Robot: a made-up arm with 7 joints. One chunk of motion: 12 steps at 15 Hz.
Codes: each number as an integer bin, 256 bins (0 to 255) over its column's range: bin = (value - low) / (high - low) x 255, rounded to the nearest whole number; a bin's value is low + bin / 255 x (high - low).
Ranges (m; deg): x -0.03..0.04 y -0.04..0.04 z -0.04..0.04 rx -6..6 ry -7..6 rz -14..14
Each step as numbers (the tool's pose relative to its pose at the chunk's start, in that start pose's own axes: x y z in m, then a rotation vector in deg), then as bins.
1 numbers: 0.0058 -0.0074 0.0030 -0.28 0.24 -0.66
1 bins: 130 104 137 122 142 121
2 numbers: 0.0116 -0.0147 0.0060 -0.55 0.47 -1.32
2 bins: 152 81 147 116 147 115
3 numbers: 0.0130 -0.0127 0.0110 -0.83 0.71 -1.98
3 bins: 157 87 163 110 151 109
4 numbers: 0.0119 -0.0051 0.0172 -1.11 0.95 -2.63
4 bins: 153 111 182 104 156 104
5 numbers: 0.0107 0.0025 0.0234 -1.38 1.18 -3.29
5 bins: 148 135 202 98 160 98
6 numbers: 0.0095 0.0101 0.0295 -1.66 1.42 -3.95
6 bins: 144 160 222 92 165 92
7 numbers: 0.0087 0.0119 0.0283 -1.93 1.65 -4.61
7 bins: 141 165 218 86 170 86
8 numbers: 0.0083 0.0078 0.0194 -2.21 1.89 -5.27
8 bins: 140 152 189 81 174 80
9 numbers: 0.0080 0.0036 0.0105 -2.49 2.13 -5.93
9 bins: 138 139 161 75 179 73
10 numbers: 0.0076 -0.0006 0.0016 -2.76 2.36 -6.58
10 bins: 137 126 133 69 184 68
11 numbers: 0.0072 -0.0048 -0.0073 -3.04 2.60 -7.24
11 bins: 136 112 104 63 188 62
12 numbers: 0.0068 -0.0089 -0.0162 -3.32 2.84 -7.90
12 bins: 134 99 76 57 193 56
